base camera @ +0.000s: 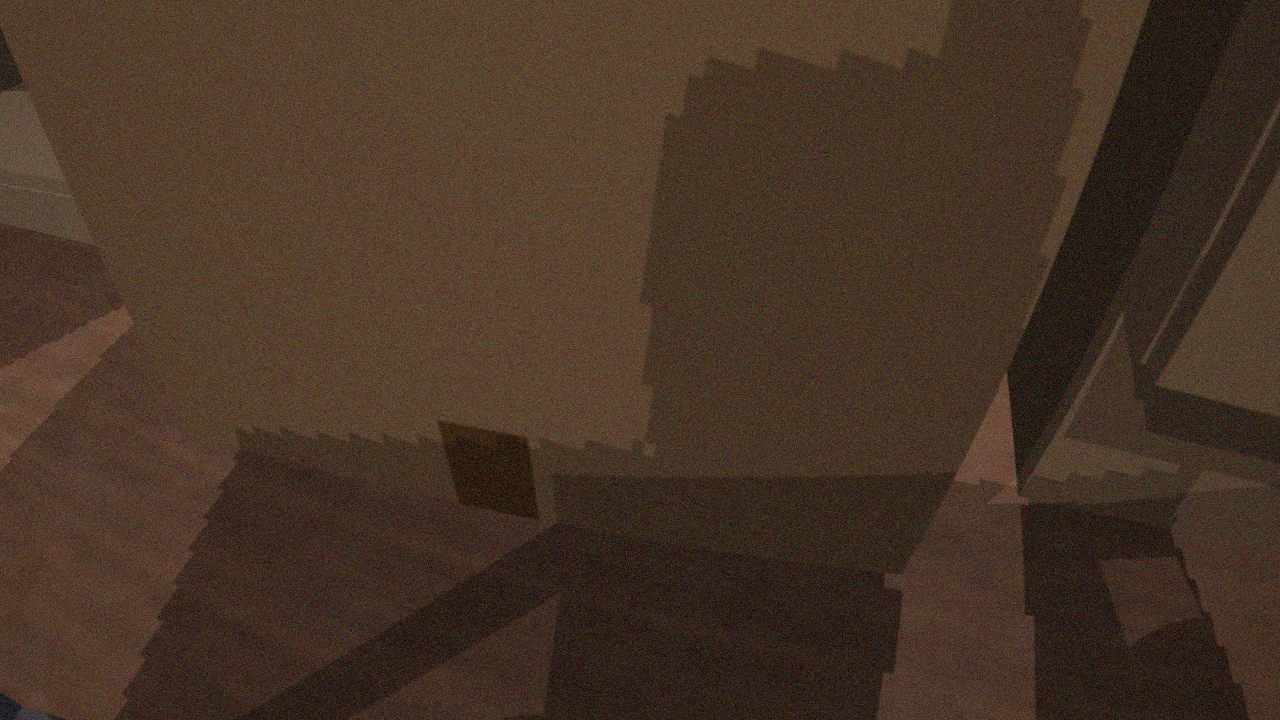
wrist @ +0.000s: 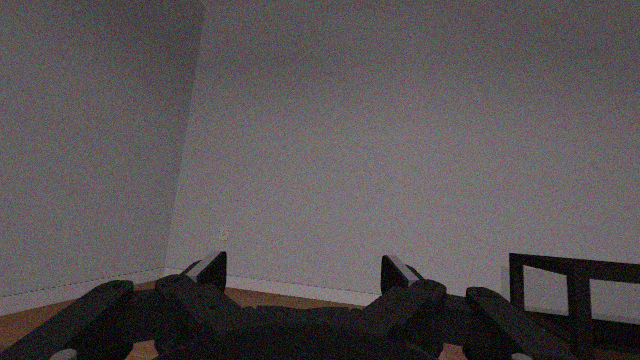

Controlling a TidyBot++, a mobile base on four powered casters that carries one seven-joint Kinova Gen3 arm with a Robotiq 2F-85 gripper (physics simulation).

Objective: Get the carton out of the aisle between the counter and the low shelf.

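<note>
The carton fills most of the base camera view, close in front of the base. Its tan face has a short brown tape strip at the lower edge, and a shadow covers its right part. The counter stands at the right, its dark side close to the carton's right edge, with a narrow strip of floor showing low between them. My gripper is open and empty in the wrist view, pointing towards a wall. The carton does not show in the wrist view. I cannot make out the low shelf.
A grey wall with a white baseboard meets another wall at a corner on the left of the wrist view. A dark open-framed piece of furniture stands at the lower right. Wood floor shows at the base camera's lower left.
</note>
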